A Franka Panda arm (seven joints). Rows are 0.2 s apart.
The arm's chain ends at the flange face. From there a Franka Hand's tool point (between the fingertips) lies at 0.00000 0.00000 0.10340 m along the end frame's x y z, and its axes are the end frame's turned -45 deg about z.
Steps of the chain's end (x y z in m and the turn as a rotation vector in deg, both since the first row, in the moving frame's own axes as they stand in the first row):
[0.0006, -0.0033, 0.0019, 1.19, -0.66, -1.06]
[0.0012, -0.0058, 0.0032, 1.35, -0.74, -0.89]
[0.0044, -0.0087, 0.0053, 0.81, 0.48, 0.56]
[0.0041, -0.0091, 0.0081, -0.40, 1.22, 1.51]
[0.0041, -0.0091, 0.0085, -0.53, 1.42, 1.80]
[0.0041, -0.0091, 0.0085, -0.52, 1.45, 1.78]
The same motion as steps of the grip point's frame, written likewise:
[0.0034, -0.0043, 0.0019, 1.31, 0.37, -1.06]
[0.0057, -0.0059, 0.0032, 1.48, 0.43, -0.89]
[0.0109, -0.0035, 0.0053, 0.23, 0.91, 0.56]
[0.0104, -0.0015, 0.0081, -1.15, 0.58, 1.51]
[0.0104, -0.0010, 0.0085, -1.38, 0.63, 1.80]
[0.0105, -0.0010, 0.0085, -1.39, 0.66, 1.78]

